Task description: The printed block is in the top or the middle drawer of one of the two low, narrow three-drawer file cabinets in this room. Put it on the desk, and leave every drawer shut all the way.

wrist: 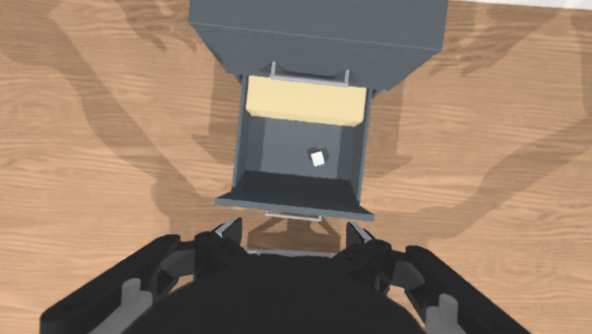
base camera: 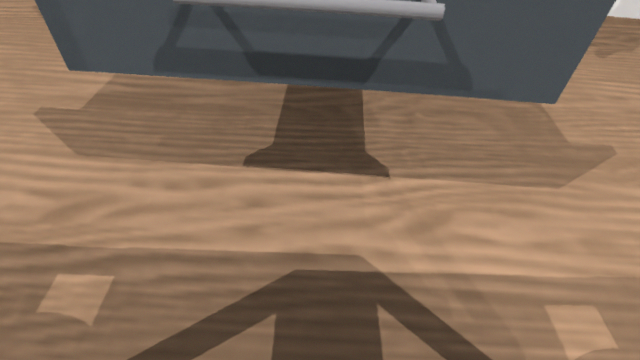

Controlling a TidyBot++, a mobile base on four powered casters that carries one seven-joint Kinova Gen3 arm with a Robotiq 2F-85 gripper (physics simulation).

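Observation:
A dark grey file cabinet (wrist: 320, 22) stands at the top of the wrist view, seen from above. One drawer (wrist: 285, 145) is pulled out below a closed drawer's handle (wrist: 310, 80); I cannot tell which level it is. A small white block (wrist: 317, 158) lies on its floor, right of the middle; no print can be made out on it. The open drawer's handle (wrist: 293, 216) is at its front. My gripper (wrist: 293, 231) is open and empty, high above the floor; in the wrist view its fingertips show just below the drawer front. The desk does not show.
A long pale yellow box (wrist: 306, 100) lies across the back of the open drawer. In the base view a dark grey drawer front (base camera: 320, 45) with a light bar handle (base camera: 320, 5) stands close ahead. A white strip (wrist: 530, 3) shows at the wrist view's top right.

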